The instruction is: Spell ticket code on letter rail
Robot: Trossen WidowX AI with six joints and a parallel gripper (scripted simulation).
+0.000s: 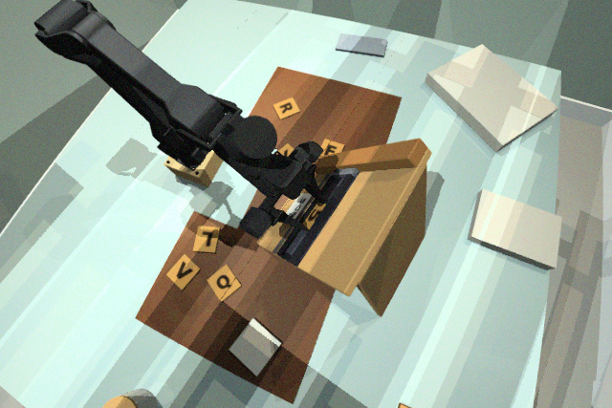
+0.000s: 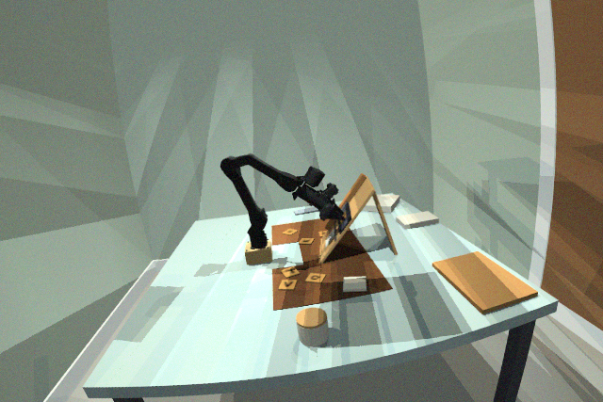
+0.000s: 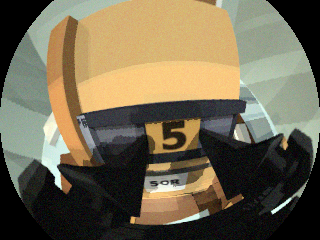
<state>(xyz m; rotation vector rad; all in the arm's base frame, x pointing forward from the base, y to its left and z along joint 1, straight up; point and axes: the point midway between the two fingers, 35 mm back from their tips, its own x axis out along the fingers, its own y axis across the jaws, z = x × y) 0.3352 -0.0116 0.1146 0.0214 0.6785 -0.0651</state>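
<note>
Right now the white ticket is 60 mm behind my gripper tip, 20 mm to the left of it and 90 mm below it. Round my gripper tip: s tile right at my gripper tip; then brown mat 160 mm behind, 40 mm to the left, 150 mm below; then k tile 170 mm behind, 140 mm to the left, 150 mm below.
</note>
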